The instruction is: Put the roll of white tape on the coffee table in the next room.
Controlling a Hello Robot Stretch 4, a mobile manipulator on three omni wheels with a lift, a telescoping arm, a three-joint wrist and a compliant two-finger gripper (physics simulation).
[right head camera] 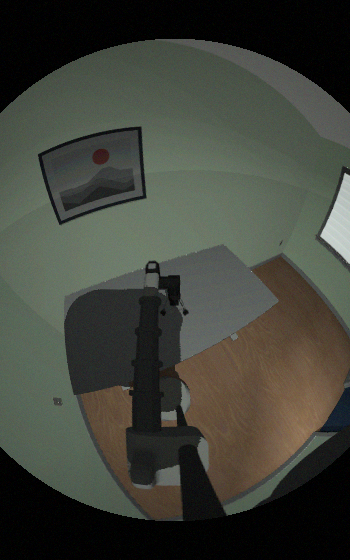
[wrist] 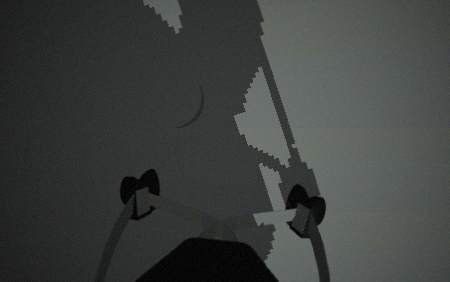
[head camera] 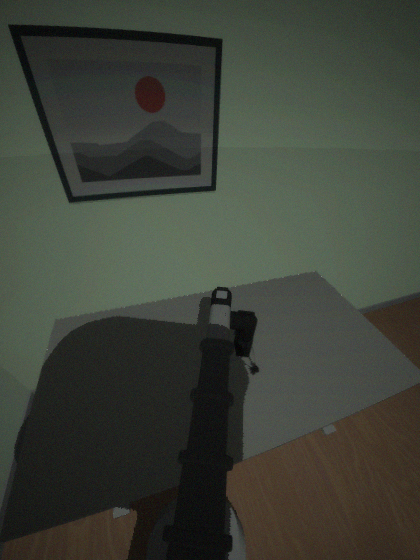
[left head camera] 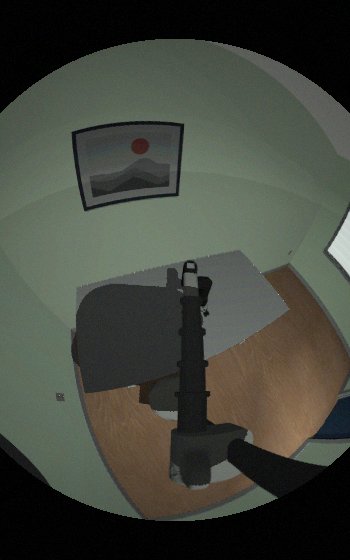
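Where they show: gripper, fingertip midpoint: [right head camera: 173, 313] [wrist: 223, 193] [head camera: 236, 369]; robot's base, origin of the base link: [right head camera: 166, 397] [left head camera: 172, 396].
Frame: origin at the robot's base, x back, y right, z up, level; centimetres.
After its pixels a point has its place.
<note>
My gripper [right head camera: 174, 311] {x -54.1, y 8.7, z 69.2 cm} [wrist: 223, 193] {x -54.1, y 8.7, z 69.2 cm} is open, its two fingertips wide apart with no object between them. It hangs over a grey-topped table [head camera: 320, 350] {x -67.3, y 45.9, z 69.3 cm} [left head camera: 250, 300] {x -66.0, y 51.9, z 69.3 cm} [right head camera: 225, 300] {x -62.1, y 44.1, z 69.3 cm} [wrist: 380, 100] {x -63.7, y 22.2, z 69.3 cm}. In the wrist view a thin dark arc [wrist: 202, 102] {x -62.0, y 6.3, z 70.8 cm} shows on the shaded table top, ahead of the fingertips and between their lines. It may be part of the roll of white tape, but the shadow hides its outline. The tape does not show clearly in the head views, where the arm covers part of the table. I cannot tell whether this is the coffee table.
The arm [head camera: 205, 425] {x -21.3, y -0.6, z 110.7 cm} [left head camera: 192, 350] {x -20.3, y -0.2, z 110.7 cm} [right head camera: 146, 350] {x -20.2, y 0.2, z 110.6 cm} reaches across the table, which stands by a green wall with a framed picture [head camera: 145, 150] {x -90.0, y -30.1, z 139.7 cm} [left head camera: 131, 175] {x -89.6, y -31.0, z 138.8 cm} [right head camera: 97, 182] {x -89.8, y -30.4, z 140.4 cm}. Wooden floor [head camera: 350, 480] {x -32.7, y 81.1, z -2.7 cm} [left head camera: 280, 360] {x -26.4, y 128.6, z -2.7 cm} [right head camera: 260, 370] {x -13.7, y 99.1, z -2.8 cm} lies to the right. A dark shadow covers the table's left part.
</note>
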